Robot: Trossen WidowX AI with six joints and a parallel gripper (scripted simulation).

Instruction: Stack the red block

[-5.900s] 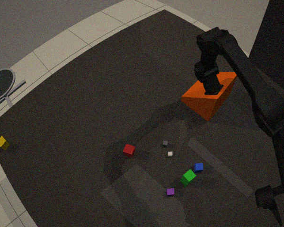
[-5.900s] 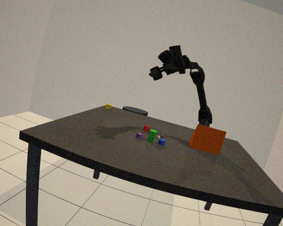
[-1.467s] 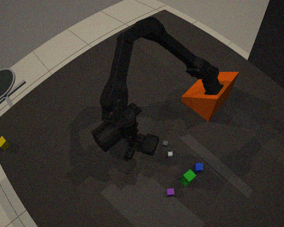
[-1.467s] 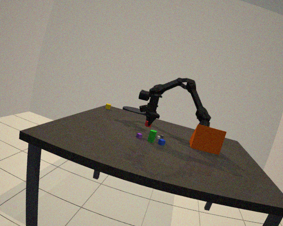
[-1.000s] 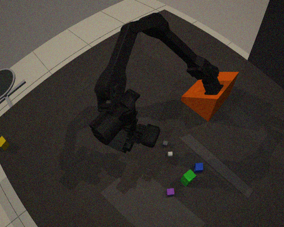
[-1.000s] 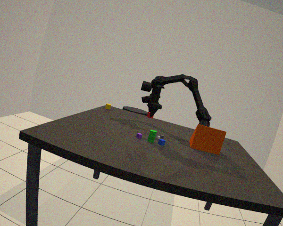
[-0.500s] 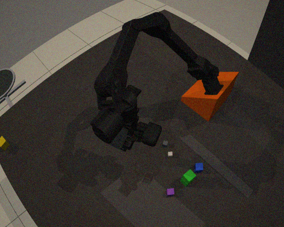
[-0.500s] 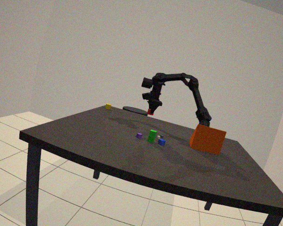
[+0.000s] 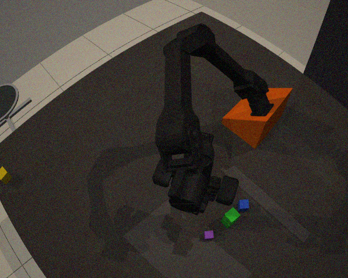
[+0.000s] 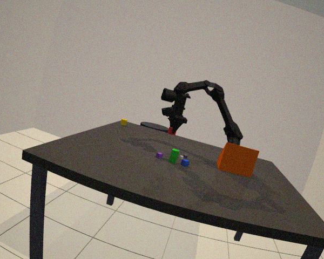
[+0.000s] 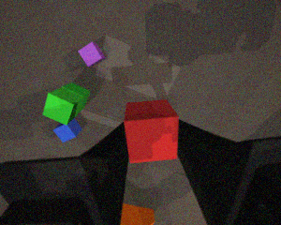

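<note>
My gripper tip is now 110 mm to the right of the blue block, 110 mm past it and 110 mm above it. Round my gripper tip: yellow block (560 mm to the right, 380 mm ahead, 110 mm below); purple block (120 mm below, 90 mm to the left, 30 mm ahead); red block (10 mm above).
</note>
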